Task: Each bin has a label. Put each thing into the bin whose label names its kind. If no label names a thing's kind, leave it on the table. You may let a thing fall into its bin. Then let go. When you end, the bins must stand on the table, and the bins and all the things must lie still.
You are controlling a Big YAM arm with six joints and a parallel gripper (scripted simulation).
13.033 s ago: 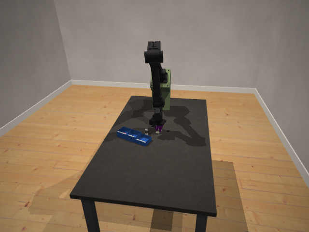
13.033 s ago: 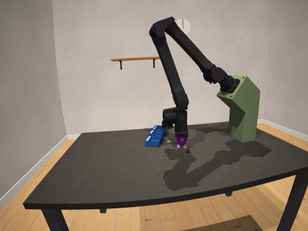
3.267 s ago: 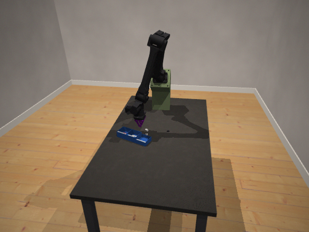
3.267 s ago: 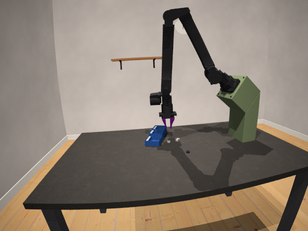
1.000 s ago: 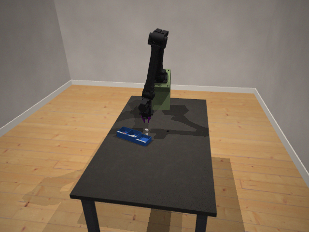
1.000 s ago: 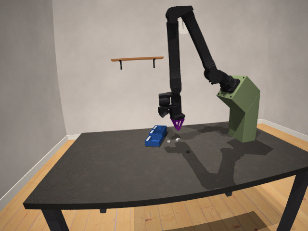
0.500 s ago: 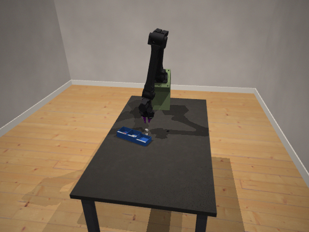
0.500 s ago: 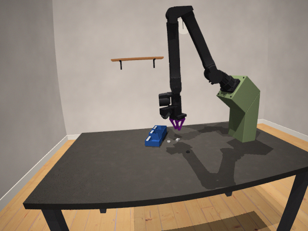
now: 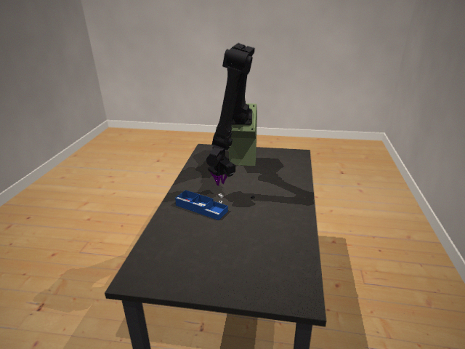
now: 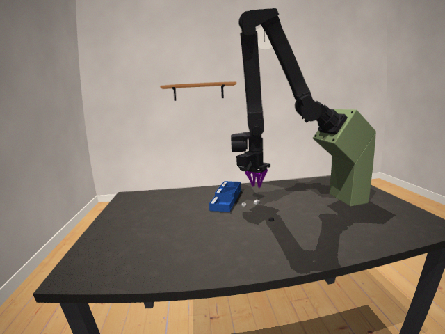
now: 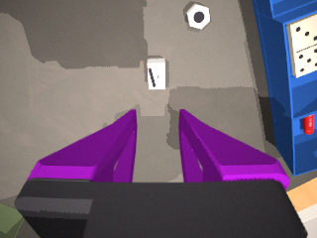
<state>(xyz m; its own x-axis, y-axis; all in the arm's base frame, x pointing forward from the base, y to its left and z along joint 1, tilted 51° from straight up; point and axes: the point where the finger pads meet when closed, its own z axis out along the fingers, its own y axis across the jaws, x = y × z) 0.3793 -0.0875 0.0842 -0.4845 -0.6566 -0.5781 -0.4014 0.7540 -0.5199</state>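
Right now my hand is 8 cm above the grey nut, 6 cm short of it and 1 cm to the right of it. The rest, counted from my hand: red battery 15 cm to the right, 7 cm below, 7 cm ahead; cream domino 10 cm ahead, 8 cm to the right, 7 cm below; dark hex nut 17 cm to the left, 8 cm below.
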